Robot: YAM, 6 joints.
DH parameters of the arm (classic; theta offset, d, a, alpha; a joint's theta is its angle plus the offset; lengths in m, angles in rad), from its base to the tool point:
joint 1: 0 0.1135 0.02 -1.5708
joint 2: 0 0 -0.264 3.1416
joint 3: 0.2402 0 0.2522 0
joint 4: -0.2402 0 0.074 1.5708
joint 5: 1.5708 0 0 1.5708
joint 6: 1.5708 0.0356 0 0
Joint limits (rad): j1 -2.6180..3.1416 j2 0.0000..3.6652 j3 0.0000..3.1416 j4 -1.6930..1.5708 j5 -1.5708..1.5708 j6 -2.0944..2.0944
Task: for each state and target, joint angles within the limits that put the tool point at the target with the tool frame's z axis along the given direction. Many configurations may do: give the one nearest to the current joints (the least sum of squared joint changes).
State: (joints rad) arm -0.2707 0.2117 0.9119 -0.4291 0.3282 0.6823
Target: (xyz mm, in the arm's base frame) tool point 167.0 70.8 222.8 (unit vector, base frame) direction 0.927 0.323 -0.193
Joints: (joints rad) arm 0.4166 0.7487 0.3121 0.2418 0.0798 0.6823
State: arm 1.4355 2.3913 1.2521 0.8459 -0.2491 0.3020
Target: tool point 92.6 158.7 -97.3 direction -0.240 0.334 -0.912
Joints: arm 0.9676 2.6099 0.4744 0.7159 -0.3973 0.3020
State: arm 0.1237 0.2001 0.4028 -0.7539 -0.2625 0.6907
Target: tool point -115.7 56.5 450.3 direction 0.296 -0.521 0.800
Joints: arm -0.5364 0.0021 1.1057 -0.1098 0.3012 0.6907
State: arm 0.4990 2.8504 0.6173 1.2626 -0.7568 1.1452
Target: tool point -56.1 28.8 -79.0 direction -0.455 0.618 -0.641
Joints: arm -0.1688 3.5713 0.2039 1.0853 -0.5620 1.1452
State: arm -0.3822 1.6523 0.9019 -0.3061 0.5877 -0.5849
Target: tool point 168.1 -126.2 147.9 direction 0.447 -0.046 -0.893
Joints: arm -0.6859 1.2850 0.5540 -0.4422 -0.2502 -0.5849
